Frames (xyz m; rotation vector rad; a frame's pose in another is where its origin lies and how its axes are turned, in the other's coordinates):
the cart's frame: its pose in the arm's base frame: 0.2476 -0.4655 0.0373 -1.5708 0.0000 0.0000
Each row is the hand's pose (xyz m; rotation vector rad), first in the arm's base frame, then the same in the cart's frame.
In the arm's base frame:
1: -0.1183 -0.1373 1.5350 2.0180 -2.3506 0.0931
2: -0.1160 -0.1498 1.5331 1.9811 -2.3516 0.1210
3: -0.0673 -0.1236 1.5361 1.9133 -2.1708 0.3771
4: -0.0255 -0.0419 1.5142 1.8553 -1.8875 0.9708
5: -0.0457 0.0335 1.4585 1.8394 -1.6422 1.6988
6: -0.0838 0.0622 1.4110 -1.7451 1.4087 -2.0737
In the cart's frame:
1: -0.3659 -1.4977 0.3282 -1.1774 1.3810 1.2758
2: -0.3636 -1.4958 0.3157 -1.1908 1.4154 1.2769
3: -0.3149 -1.4988 0.3419 -1.3766 1.5653 1.1020
4: -0.2731 -1.4769 0.4236 -1.4869 1.8367 0.5891
5: -0.2933 -1.4212 0.4990 -1.2383 2.0081 -0.0340
6: -0.3314 -1.3737 0.5277 -0.9284 2.0055 -0.3830

